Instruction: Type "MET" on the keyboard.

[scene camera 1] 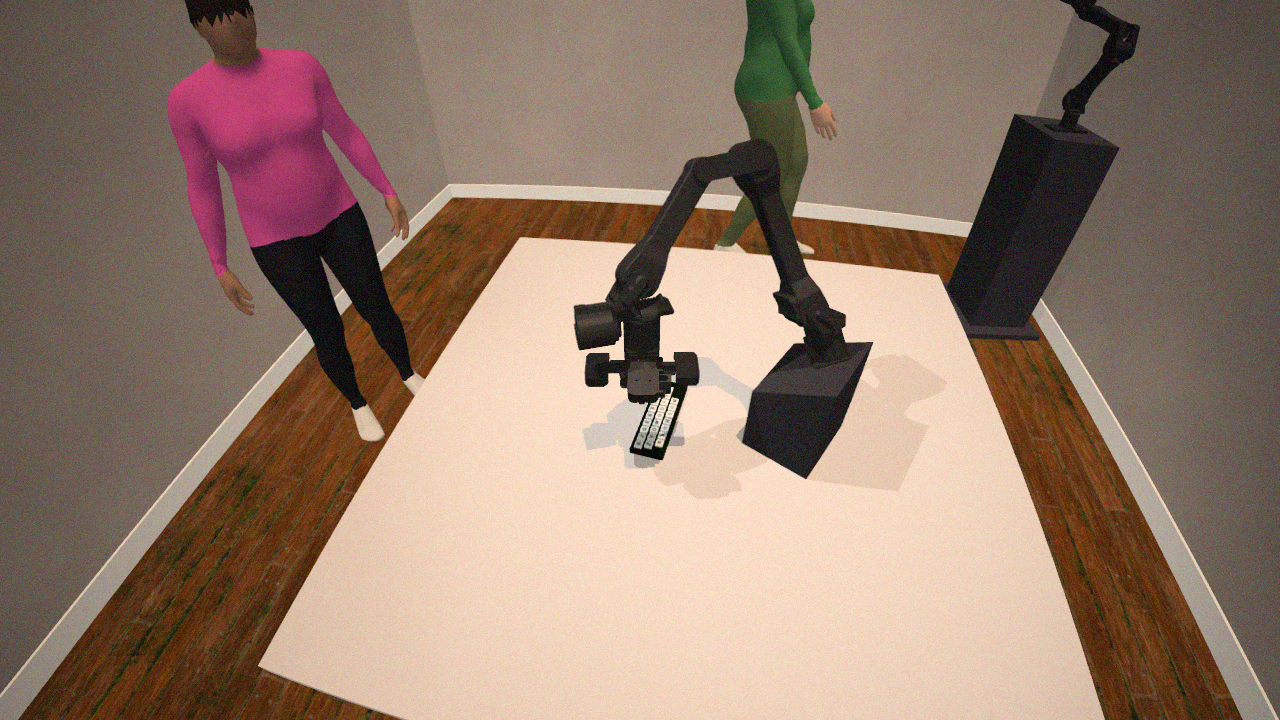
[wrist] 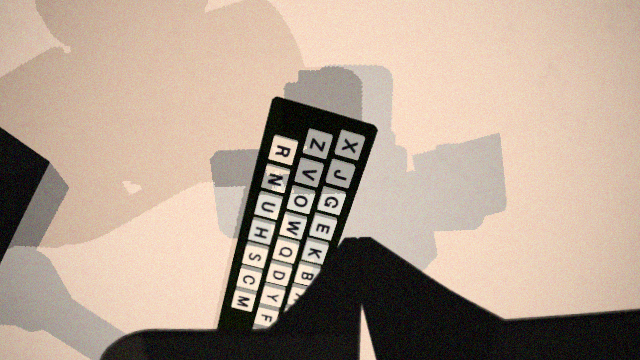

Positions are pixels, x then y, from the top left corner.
Labels:
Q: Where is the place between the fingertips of the gripper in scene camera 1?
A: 641, 402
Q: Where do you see a black keyboard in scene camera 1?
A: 679, 392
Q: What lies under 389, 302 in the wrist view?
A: The gripper.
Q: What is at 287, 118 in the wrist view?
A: A black keyboard.

